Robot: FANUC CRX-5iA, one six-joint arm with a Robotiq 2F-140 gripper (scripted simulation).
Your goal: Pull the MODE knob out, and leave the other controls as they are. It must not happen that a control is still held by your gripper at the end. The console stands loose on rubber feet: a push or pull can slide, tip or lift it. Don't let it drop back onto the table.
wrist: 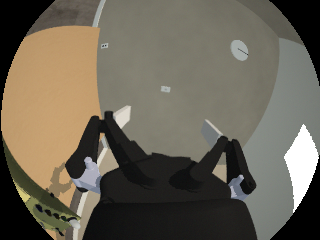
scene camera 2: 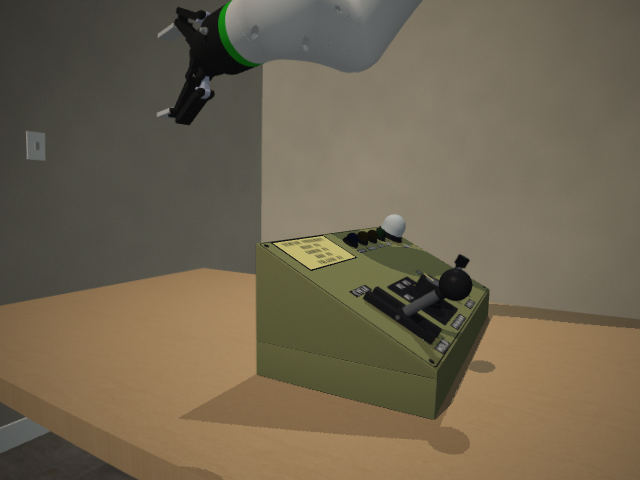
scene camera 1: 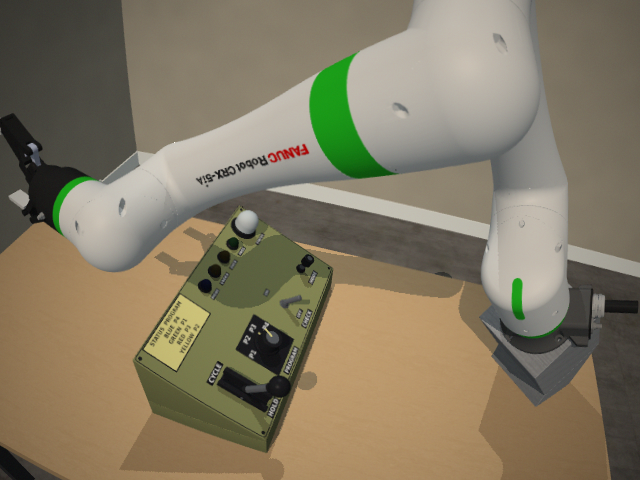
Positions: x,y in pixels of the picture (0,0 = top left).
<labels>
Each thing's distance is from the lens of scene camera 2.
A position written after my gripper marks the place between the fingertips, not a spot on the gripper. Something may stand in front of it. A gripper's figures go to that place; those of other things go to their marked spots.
my gripper (scene camera 2: pixel 164 76): 88 cm
olive console (scene camera 2: pixel 318 326): 54 cm
</labels>
